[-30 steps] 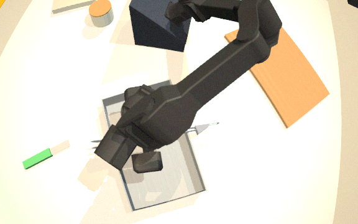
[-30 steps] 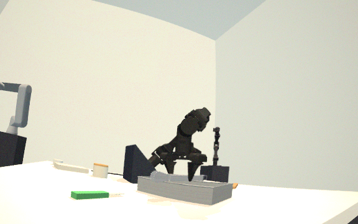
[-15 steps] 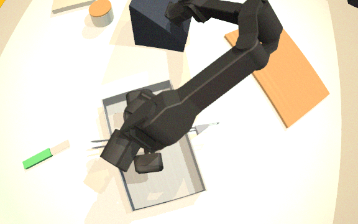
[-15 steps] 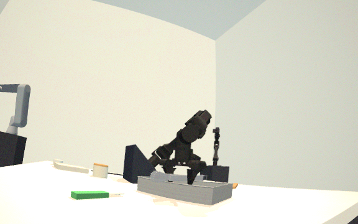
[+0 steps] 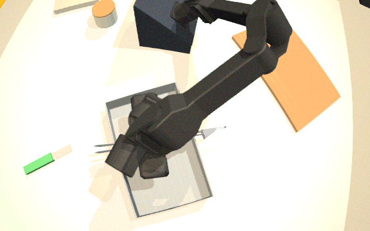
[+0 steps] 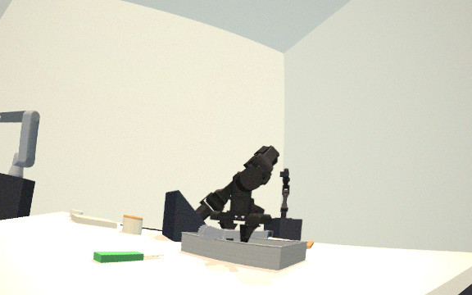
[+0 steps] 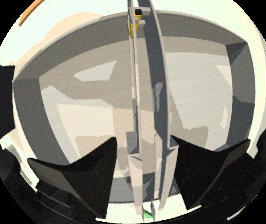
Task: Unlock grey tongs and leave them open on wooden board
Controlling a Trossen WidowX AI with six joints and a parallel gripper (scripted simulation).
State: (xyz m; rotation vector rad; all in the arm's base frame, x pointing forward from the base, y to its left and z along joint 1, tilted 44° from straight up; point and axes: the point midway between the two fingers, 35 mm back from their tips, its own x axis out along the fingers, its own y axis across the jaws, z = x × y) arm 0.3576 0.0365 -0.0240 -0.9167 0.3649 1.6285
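My gripper tip is 20 mm to the right of the roasting tin and 20 mm short of it. The rest, counted from my gripper tip: wooden board: 360 mm to the left, 330 mm behind, 20 mm below; then green-handled tool: 280 mm to the right, 120 mm ahead, 20 mm below; then pale slab: 470 mm behind, 440 mm to the right, 20 mm below.
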